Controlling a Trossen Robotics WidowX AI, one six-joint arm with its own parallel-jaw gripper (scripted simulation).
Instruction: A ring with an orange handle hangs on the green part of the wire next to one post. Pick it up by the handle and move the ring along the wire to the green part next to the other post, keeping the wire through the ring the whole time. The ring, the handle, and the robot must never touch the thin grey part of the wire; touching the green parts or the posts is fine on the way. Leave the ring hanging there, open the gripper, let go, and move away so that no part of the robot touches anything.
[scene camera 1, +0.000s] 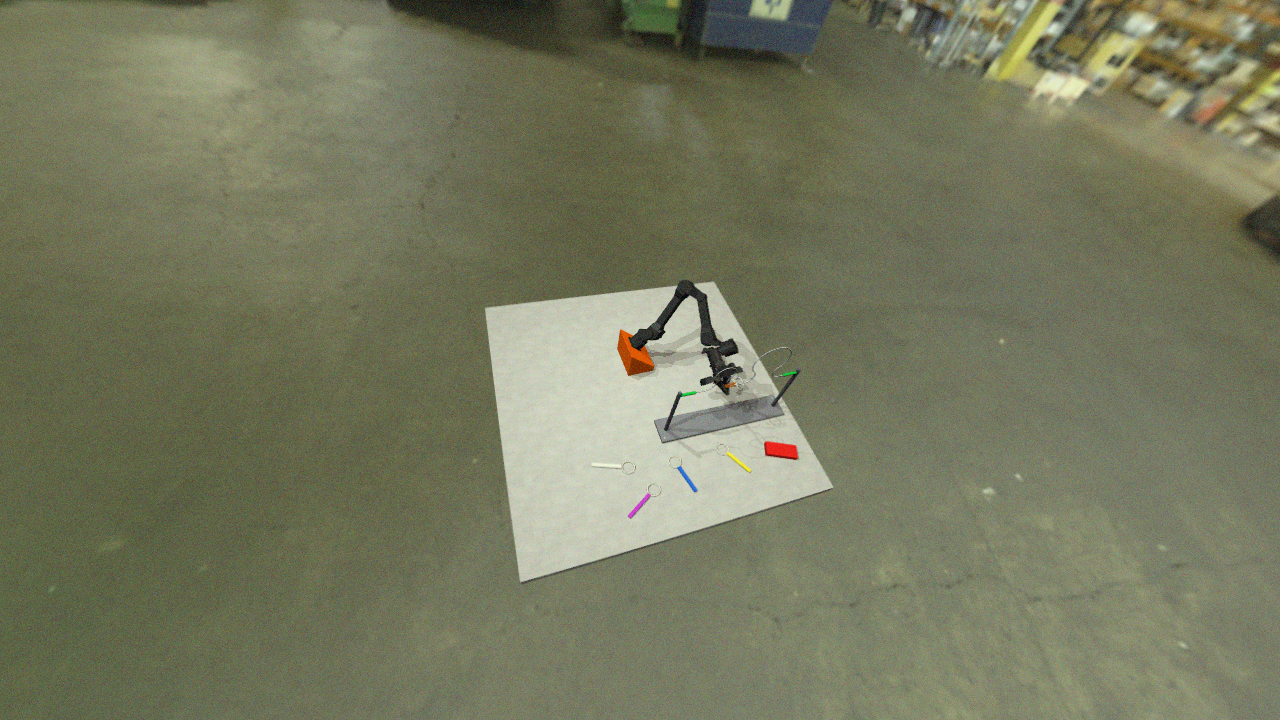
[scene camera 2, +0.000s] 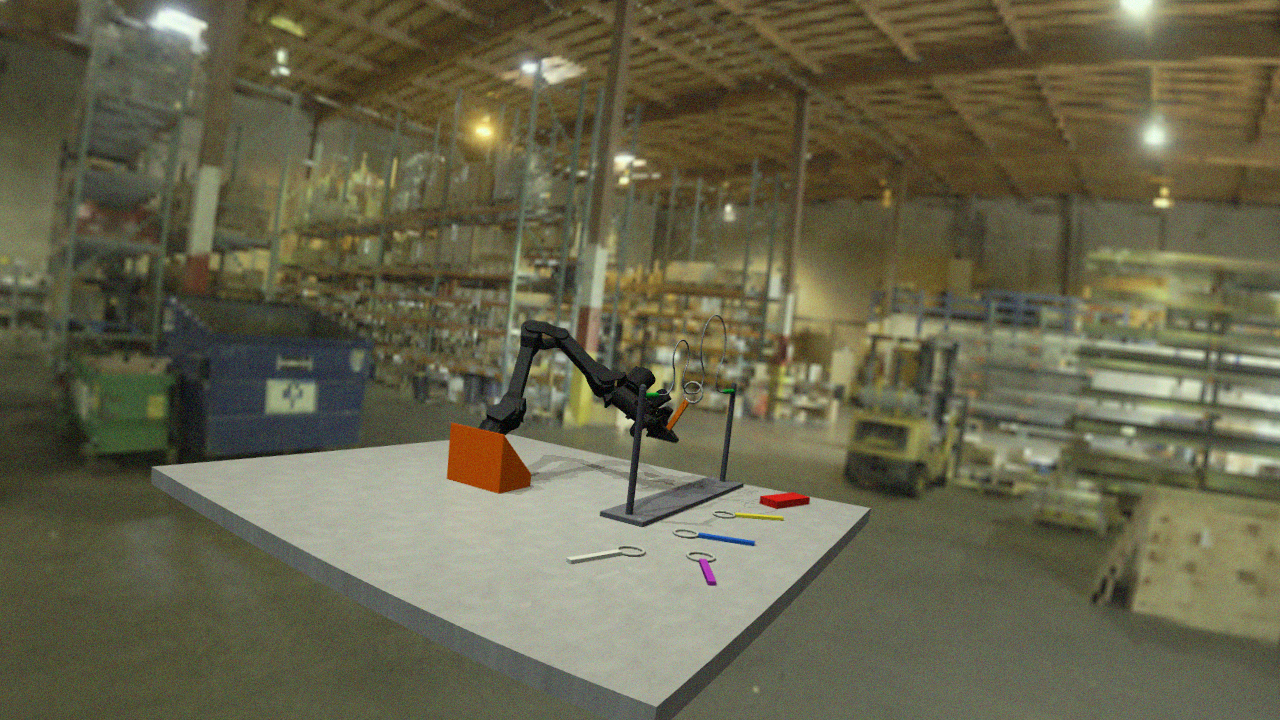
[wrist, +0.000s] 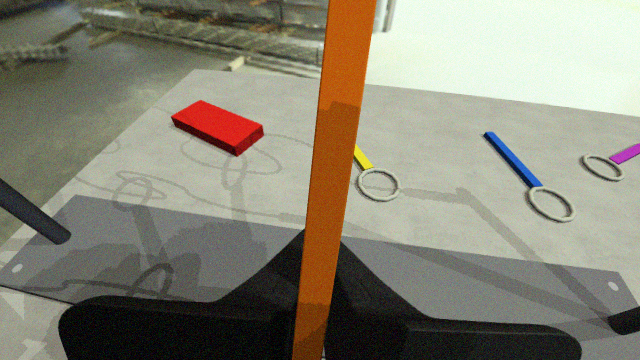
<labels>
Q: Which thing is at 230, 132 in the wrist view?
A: A red block.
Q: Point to my gripper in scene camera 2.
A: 677, 441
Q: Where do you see my gripper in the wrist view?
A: At 315, 239
</labels>
